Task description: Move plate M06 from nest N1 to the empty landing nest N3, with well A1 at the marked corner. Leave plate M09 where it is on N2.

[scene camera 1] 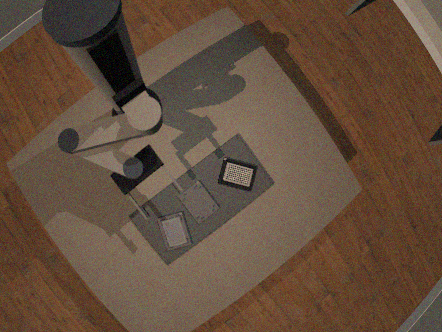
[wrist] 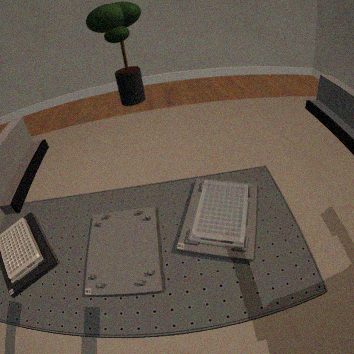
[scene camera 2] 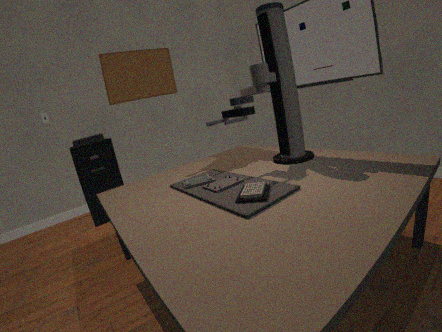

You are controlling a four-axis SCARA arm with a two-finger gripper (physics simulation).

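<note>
A clear plate [scene camera 1: 175,231] [scene camera 2: 198,180] [wrist: 220,212] sits on a grey nest [wrist: 187,230] at one end of the board. A white plate [scene camera 1: 238,174] [scene camera 2: 253,189] [wrist: 20,250] sits on a black nest [scene camera 1: 221,181] [scene camera 2: 252,200] [wrist: 47,257] at the other end. The bare grey nest [scene camera 1: 199,201] [scene camera 2: 223,183] [wrist: 125,250] between them has small corner posts and a pale label at one corner. Plate and nest names cannot be read. My gripper [scene camera 1: 165,204] [scene camera 2: 217,123] [wrist: 179,99] is open and empty, high above the nests, its fingers wide apart.
The dark perforated board [scene camera 1: 264,179] [scene camera 2: 280,192] [wrist: 285,240] lies on the table [scene camera 1: 300,200] [scene camera 2: 250,260] [wrist: 175,130]. The arm's column [scene camera 1: 110,60] [scene camera 2: 292,100] stands behind it. Arm shadows cross board and table. A potted plant [wrist: 130,86] stands beyond the table.
</note>
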